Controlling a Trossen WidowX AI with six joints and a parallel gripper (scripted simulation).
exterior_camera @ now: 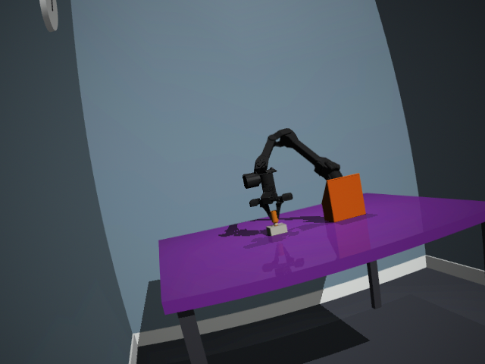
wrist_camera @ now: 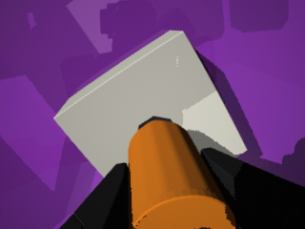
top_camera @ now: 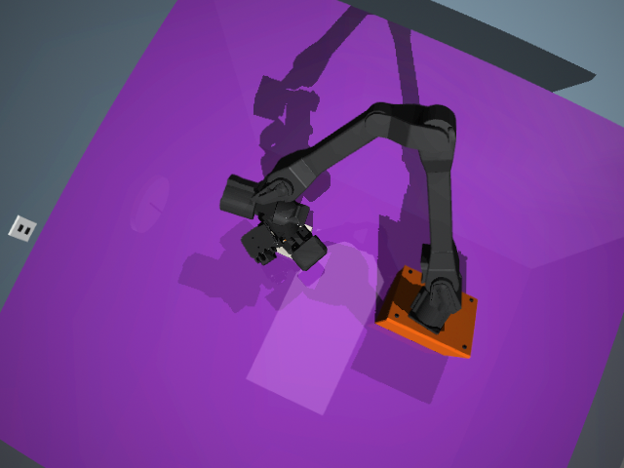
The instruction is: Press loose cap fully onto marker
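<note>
My gripper tip is now 10 mm below the orange cap. Also, from my gripper tip: holder block: 50 mm below.
</note>
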